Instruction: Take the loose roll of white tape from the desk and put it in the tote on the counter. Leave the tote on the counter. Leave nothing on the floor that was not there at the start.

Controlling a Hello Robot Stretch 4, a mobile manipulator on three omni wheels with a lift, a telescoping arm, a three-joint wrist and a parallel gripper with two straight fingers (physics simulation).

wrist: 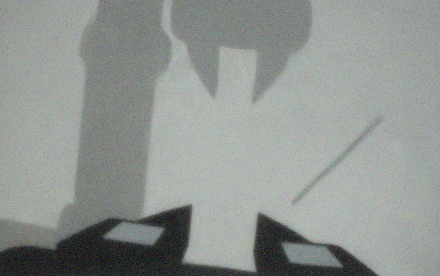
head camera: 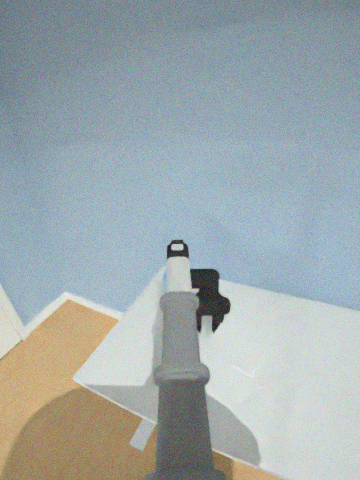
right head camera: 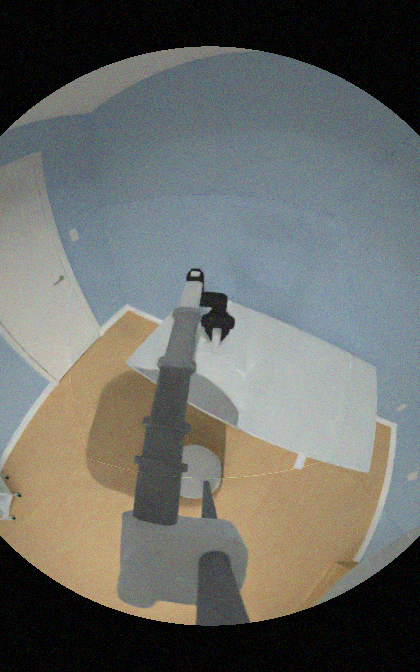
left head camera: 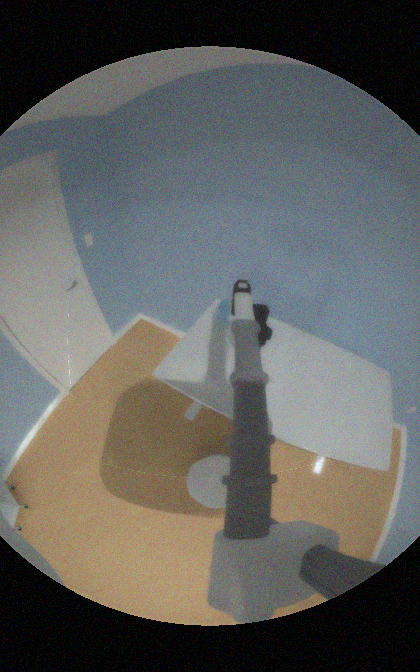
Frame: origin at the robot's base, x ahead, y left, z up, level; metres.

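Seen in the pictures: gripper, fingertip midpoint: [wrist: 222, 228] [head camera: 206, 330].
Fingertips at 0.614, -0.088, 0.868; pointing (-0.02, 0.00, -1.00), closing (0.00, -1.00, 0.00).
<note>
Pixels of each thing's top centre, then the offset from my fingertips to it, as dx, dy, dz. "spot": a spot on its surface instead. Level surfaces: height alone.
- white desk at its surface level: dz -0.175
- thin dark line at a spot on its surface: [wrist: 337, 161] spot: +0.039, -0.132, -0.173
- light blue object at its top centre: [head camera: 170, 270] +0.356, +0.127, -0.010
The white desk [head camera: 310, 375] [left head camera: 330, 400] [right head camera: 310, 390] [wrist: 210, 150] stands against the blue wall. My gripper [head camera: 206, 330] [right head camera: 216, 343] [wrist: 222, 228] points down over the left part of the desk. Its two fingers stand apart with the bare desk top showing between them, so it is open and empty. Shadows of the gripper and arm fall on the desk in the wrist view. A thin dark line [wrist: 337, 161] shows on the desk top, right of the fingers. The roll of white tape, the tote and the counter cannot be made out in these views.
A light blue object [head camera: 164, 281] [left head camera: 223, 312] is mostly hidden behind my arm [head camera: 182, 420] [left head camera: 250, 450] [right head camera: 162, 440] at the desk's back left. A round pale object [left head camera: 205, 482] [right head camera: 202, 467] is low under the arm. A white door [left head camera: 30, 250] [right head camera: 25, 250] is at the left.
</note>
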